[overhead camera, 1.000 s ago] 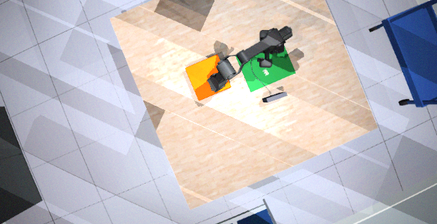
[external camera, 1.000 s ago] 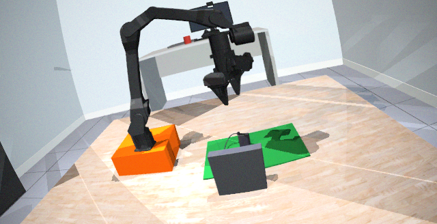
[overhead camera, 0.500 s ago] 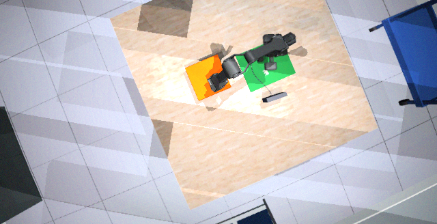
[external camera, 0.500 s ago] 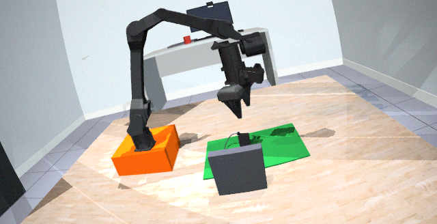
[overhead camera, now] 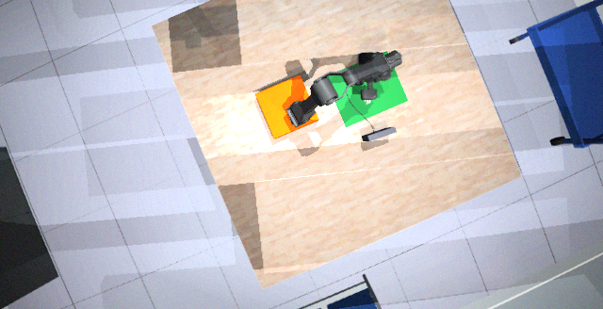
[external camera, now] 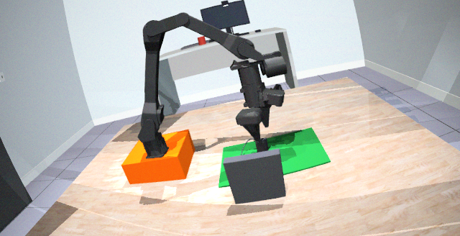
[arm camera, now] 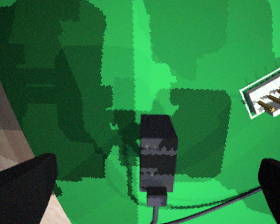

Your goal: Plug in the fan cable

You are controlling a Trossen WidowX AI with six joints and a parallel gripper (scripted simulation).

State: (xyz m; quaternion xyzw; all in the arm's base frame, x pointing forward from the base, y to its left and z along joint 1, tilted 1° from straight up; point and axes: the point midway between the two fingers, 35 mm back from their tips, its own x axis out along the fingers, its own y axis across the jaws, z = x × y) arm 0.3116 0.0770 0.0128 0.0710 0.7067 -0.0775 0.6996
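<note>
Right now my gripper tip is 40 mm above the black plug and 10 mm past it. Also, from my gripper tip: dark square fan 230 mm to the right; then green board 70 mm below, 30 mm to the right, 20 mm ahead.
</note>
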